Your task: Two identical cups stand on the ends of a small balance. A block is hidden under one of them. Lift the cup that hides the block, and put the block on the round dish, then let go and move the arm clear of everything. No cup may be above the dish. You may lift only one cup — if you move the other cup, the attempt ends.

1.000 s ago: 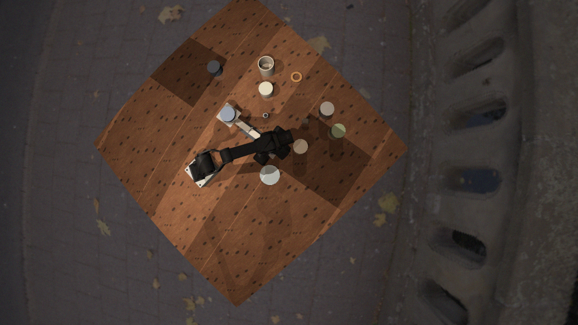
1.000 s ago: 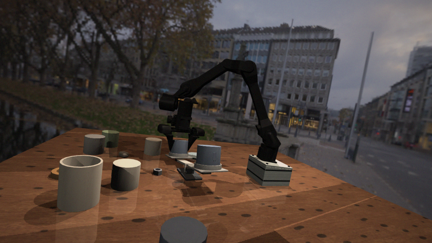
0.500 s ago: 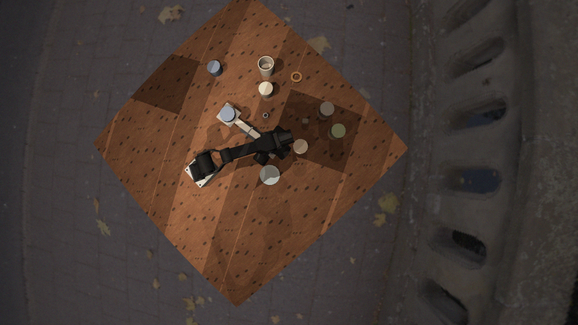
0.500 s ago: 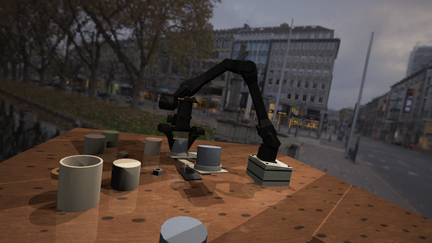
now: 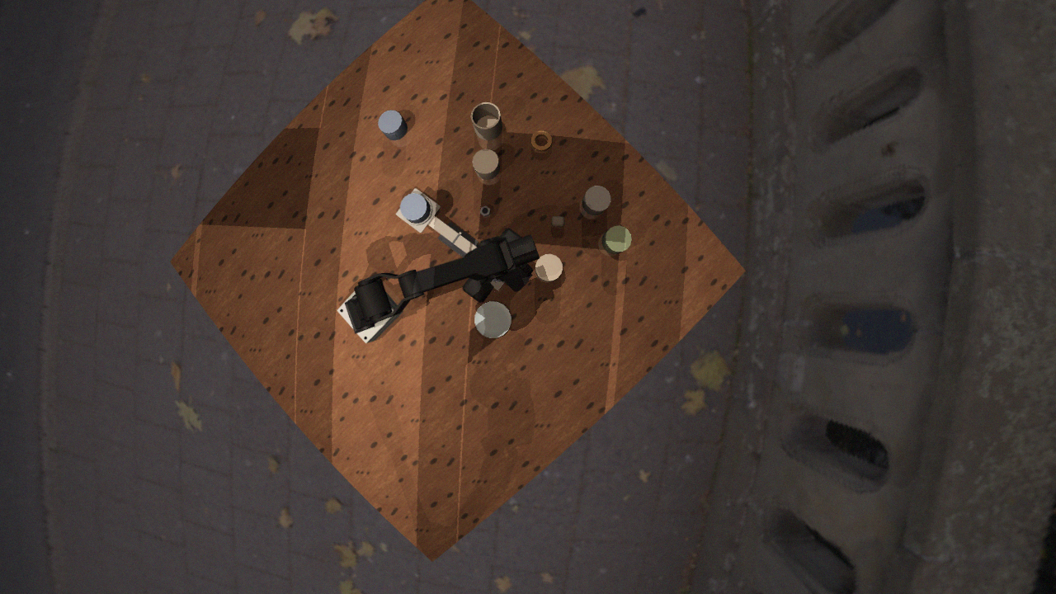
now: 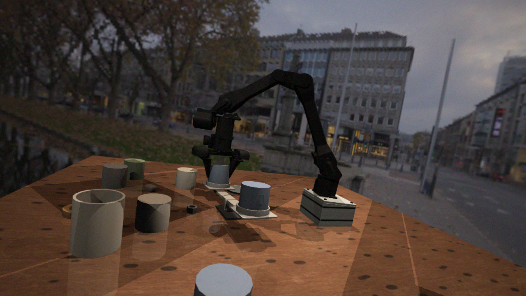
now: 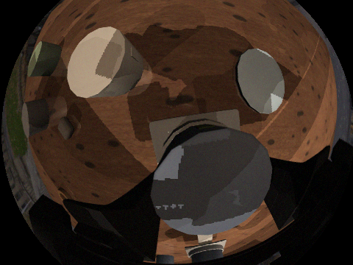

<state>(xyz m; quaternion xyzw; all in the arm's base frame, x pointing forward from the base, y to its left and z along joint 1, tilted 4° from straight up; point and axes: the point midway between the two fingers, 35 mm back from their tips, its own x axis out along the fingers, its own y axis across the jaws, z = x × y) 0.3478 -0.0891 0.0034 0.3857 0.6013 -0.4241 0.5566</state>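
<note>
Right now my gripper tip is 10 mm above the grey block. Round my gripper tip: blue-grey cup (20 mm to the right, 10 mm ahead, 10 mm above); round pale dish (110 mm to the right, 90 mm behind, 60 mm below); balance (130 mm to the left, 50 mm behind, 30 mm below).
</note>
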